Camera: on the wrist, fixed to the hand. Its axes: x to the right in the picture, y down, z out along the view.
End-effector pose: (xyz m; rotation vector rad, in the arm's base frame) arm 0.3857 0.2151 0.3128 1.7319 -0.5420 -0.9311
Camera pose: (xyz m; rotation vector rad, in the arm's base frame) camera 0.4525 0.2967 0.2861 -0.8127 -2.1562 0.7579
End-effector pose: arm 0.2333 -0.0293 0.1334 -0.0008 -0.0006 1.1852
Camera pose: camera 0.2736 -0.0581 0.0365 -0.3026 0.5689 -1.9634
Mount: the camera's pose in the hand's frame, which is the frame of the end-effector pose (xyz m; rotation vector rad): -0.0115 -0.0481 -0.0969 -0.0853 -0.8222 2.9664
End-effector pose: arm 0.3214 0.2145 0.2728 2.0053 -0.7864 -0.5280
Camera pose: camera 0.3897 0.2987 0.2819 -1.0009 -2.5824 0.5658
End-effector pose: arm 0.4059 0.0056 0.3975 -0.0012 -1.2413 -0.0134
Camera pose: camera 0.4933 -0.0432 0.3550 1.7032 0.6836 -2.2366
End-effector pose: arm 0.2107 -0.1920 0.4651 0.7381 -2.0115 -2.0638
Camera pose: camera 0.2751 -0.2694 0.4239 -2.0063 -0.6351 -0.0630
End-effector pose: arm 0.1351 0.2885 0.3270 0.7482 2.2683 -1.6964
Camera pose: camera 0.1327 0.3665 0.4028 1.2853 -0.5051 0.0813
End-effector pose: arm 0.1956 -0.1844 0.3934 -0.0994 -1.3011 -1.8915
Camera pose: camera 0.2069 -0.2498 0.3072 -1.6489 -0.1544 0.8521
